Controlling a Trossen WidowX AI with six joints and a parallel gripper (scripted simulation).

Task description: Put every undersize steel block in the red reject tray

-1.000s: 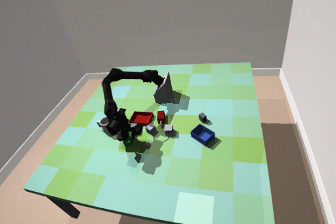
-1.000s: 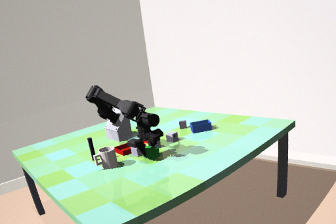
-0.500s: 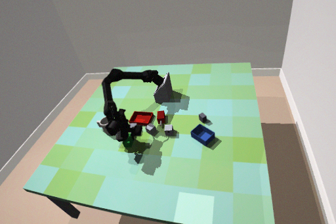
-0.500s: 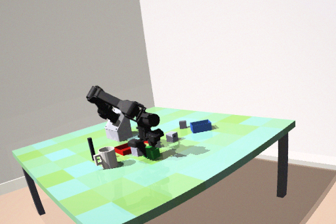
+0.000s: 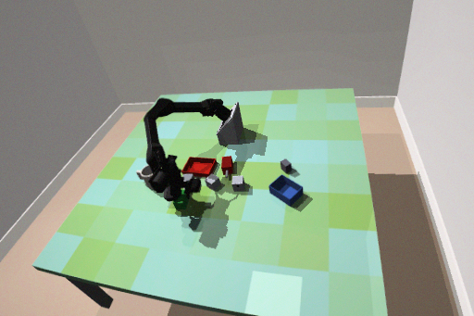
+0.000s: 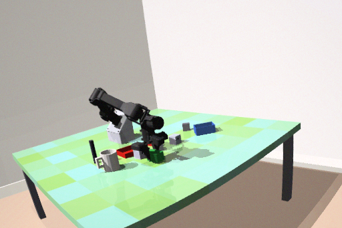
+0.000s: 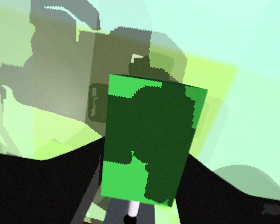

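My gripper tip is 10 mm past the green GO gauge and 20 mm below it. From my gripper tip the other things lie so: steel block: 100 mm behind, 220 mm to the left, 10 mm above; then mug: 80 mm behind, 200 mm to the right, 30 mm above; then red reject tray: 190 mm behind.
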